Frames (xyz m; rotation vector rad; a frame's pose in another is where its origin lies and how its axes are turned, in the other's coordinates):
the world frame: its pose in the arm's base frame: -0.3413 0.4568 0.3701 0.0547 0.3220 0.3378
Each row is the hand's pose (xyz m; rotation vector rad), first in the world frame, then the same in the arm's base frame.
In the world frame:
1: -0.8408 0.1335 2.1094 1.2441 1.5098 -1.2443
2: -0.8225 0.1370 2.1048 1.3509 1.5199 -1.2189
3: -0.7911 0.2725 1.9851 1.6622 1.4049 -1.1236
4: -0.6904 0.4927 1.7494 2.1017 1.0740 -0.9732
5: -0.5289 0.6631 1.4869 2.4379 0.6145 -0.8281
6: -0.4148 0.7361 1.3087 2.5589 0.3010 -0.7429
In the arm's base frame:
1: -0.4609 0.3031 2.6365 0.8001 1.9048 -1.2195
2: -0.4471 0.3125 2.6270 0.9082 1.9270 -1.2218
3: -0.5002 0.4506 2.5185 1.2508 1.8523 -1.1955
4: -0.5553 0.6917 2.2881 1.7587 1.5718 -1.1418
5: -0.5489 0.9061 2.0088 2.1722 1.1442 -1.0747
6: -0.5271 1.0129 1.8133 2.3413 0.8429 -1.0194

